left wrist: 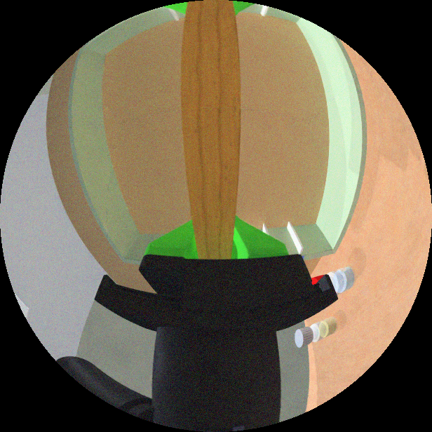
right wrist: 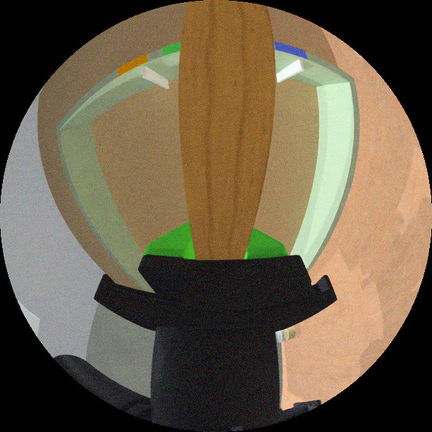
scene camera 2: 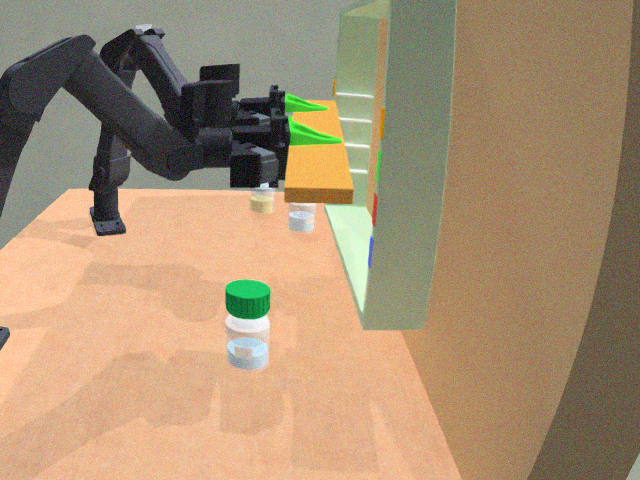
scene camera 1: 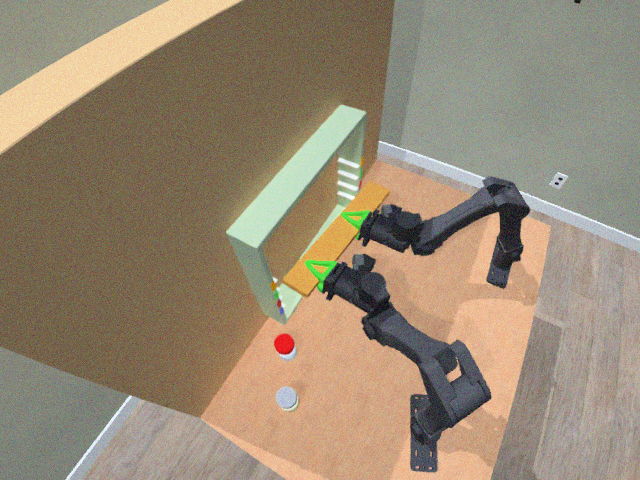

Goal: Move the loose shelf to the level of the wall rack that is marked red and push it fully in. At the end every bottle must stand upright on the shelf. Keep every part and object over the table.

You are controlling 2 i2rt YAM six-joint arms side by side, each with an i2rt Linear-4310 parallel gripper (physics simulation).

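The loose shelf, an orange wooden board (scene camera 1: 333, 242) (scene camera 2: 319, 178) (left wrist: 212, 125) (right wrist: 227, 125), is held roughly level in the air before the opening of the pale green wall rack (scene camera 1: 299, 175) (scene camera 2: 413, 155) (left wrist: 347, 125) (right wrist: 337, 140). My left gripper (scene camera 1: 317, 272) (scene camera 2: 306, 105) (left wrist: 215, 215) and right gripper (scene camera 1: 355, 222) (scene camera 2: 316, 135) (right wrist: 220, 242) are both shut on its front edge. In the right wrist view the shelf covers the stretch between the green and blue marks. The red mark (scene camera 1: 279, 303) (scene camera 2: 375, 209) shows on the rack's side. Bottles with a red cap (scene camera 1: 284, 345), a grey cap (scene camera 1: 286, 397) and a green cap (scene camera 2: 248, 320) stand upright on the table.
White ledges (scene camera 1: 348, 175) (scene camera 2: 354, 146) line the rack's inner side. A tall brown wall panel (scene camera 1: 155, 206) (scene camera 2: 527, 180) stands behind the rack. The red-capped and grey-capped bottles are below and beyond the rack's left end in scene camera 1.
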